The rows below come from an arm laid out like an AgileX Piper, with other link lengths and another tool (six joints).
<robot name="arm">
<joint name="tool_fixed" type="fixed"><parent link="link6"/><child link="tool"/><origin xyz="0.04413 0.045 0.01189" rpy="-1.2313 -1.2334 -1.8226"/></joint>
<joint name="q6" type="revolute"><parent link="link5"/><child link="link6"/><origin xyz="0.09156 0 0.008" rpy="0 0 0"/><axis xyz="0.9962 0 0.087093"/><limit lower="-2.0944" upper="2.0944"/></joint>
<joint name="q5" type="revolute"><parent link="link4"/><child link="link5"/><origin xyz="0 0 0" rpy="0 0 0"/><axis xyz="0 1 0"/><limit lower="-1.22" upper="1.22"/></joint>
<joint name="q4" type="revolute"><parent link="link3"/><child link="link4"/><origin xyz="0.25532 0 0.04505" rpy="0 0 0"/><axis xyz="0.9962 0 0.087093"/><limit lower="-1.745" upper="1.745"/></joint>
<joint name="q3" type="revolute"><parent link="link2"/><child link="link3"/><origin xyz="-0.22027 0 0.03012" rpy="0 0 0"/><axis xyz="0 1 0"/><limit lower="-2.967" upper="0"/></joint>
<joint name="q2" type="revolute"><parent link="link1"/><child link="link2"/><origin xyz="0 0 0" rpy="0 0 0"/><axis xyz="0 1 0"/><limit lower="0" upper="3.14"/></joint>
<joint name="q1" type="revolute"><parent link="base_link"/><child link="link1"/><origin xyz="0 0 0.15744" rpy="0 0 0"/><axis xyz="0 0 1"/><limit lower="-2.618" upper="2.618"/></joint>
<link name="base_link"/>
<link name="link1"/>
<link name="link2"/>
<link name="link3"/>
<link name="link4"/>
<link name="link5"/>
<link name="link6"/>
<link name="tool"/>
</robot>
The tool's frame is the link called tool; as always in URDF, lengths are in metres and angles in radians.
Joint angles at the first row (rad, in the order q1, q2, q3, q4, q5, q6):
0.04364, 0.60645, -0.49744, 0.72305, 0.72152, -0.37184
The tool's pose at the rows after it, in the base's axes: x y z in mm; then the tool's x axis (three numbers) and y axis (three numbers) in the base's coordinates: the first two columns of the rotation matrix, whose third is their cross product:
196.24 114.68 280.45 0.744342 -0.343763 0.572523 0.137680 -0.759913 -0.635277
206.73 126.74 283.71 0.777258 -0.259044 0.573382 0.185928 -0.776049 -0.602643
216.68 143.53 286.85 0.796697 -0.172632 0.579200 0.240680 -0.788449 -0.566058
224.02 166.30 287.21 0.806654 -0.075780 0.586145 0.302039 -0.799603 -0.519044
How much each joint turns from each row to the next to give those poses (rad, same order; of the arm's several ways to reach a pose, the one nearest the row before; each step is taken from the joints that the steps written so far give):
0.03067, 0.12357, -0.08809, -0.01878, 0.03417, -0.04794
0.05403, 0.11518, -0.09246, -0.02909, 0.01161, -0.02273
0.07877, 0.10860, -0.09536, -0.05350, -0.00461, 0.01025
0.10444, 0.10529, -0.09488, -0.08609, -0.01322, 0.04369

